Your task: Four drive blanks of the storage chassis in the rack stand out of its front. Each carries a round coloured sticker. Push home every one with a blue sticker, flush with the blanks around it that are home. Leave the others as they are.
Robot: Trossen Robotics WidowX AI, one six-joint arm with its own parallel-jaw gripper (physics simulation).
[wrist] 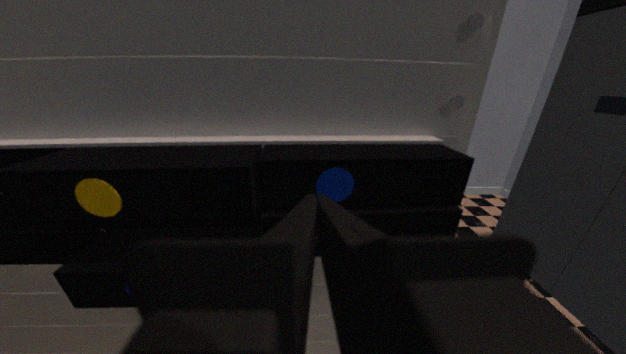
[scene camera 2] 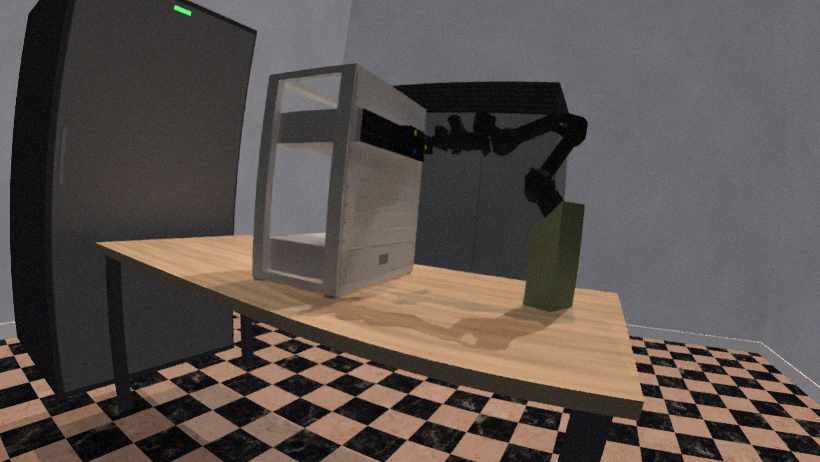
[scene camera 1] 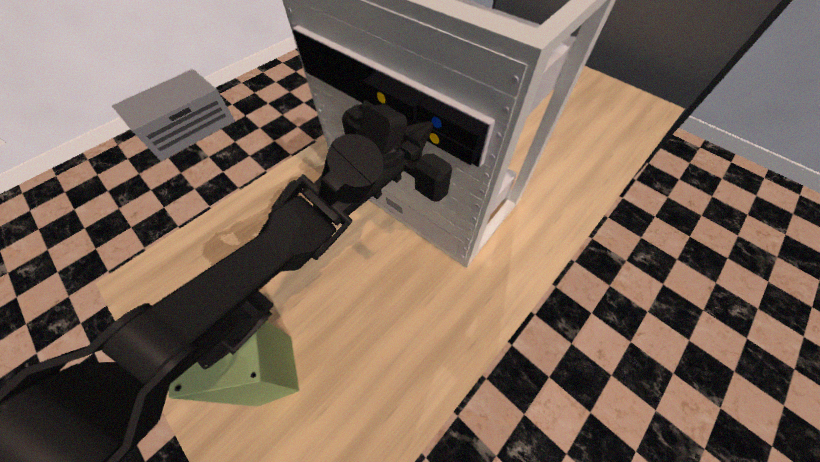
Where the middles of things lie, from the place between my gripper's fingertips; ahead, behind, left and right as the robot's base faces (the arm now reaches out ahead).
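Labels:
Grey rack (scene camera 1: 477, 78): 11 cm to the left of my hand, 20 cm ahead of it, 16 cm below it.

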